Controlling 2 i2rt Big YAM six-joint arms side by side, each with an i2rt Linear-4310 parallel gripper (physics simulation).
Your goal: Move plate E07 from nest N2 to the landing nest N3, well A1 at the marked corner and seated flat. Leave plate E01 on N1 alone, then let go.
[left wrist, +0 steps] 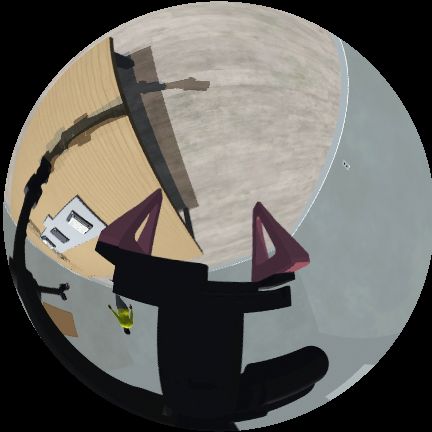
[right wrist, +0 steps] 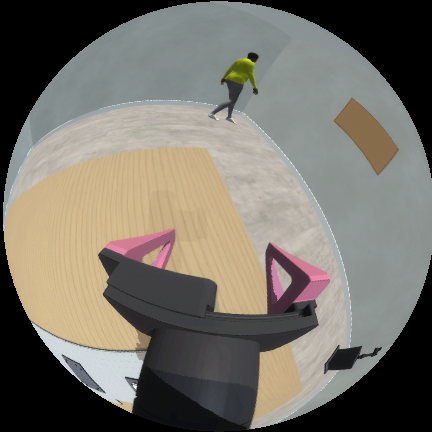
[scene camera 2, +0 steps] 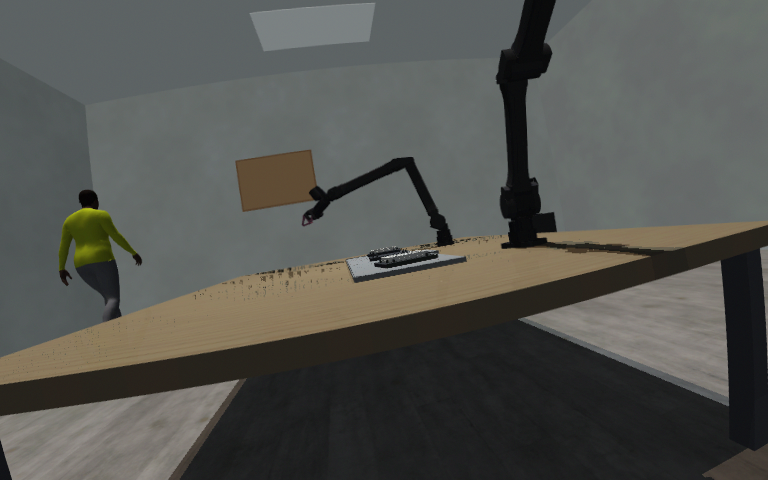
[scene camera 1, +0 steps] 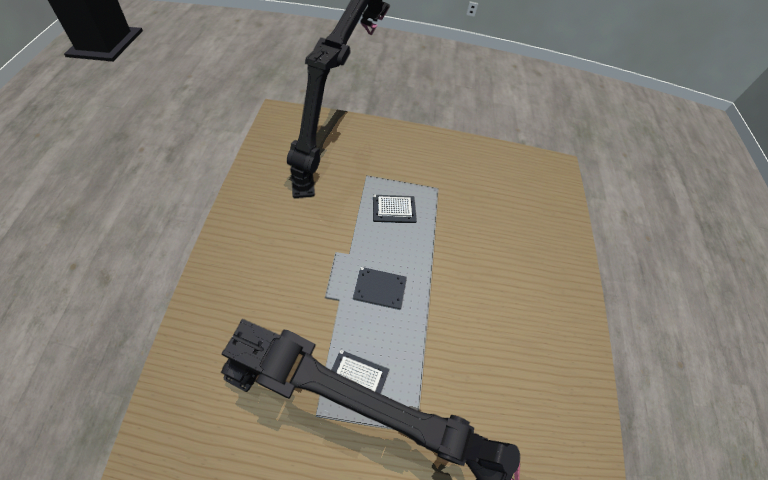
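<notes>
Two white well plates sit in dark nests on the grey board [scene camera 1: 390,243] [left wrist: 76,204] [right wrist: 110,365]: the upper plate [scene camera 1: 394,206] [left wrist: 79,222] and the lower plate [scene camera 1: 359,373]. Their labels cannot be read, so I cannot tell E07 from E01. The empty middle nest [scene camera 1: 379,288] [left wrist: 60,235] [right wrist: 83,373] has a small white mark at its upper-left corner in scene camera 1. My left gripper [scene camera 1: 370,26] [left wrist: 208,197] is open and empty, high and beyond the table's far edge. My right gripper [scene camera 2: 306,219] [right wrist: 220,241] is open and empty, raised above the table, away from the plates.
The right arm's link [scene camera 1: 368,399] passes over the lower end of the board in scene camera 1, hiding part of the lower nest. The wooden table [scene camera 1: 509,254] [scene camera 2: 271,316] surrounds the board. A person in a yellow top [scene camera 2: 87,237] [right wrist: 241,71] stands beyond the table.
</notes>
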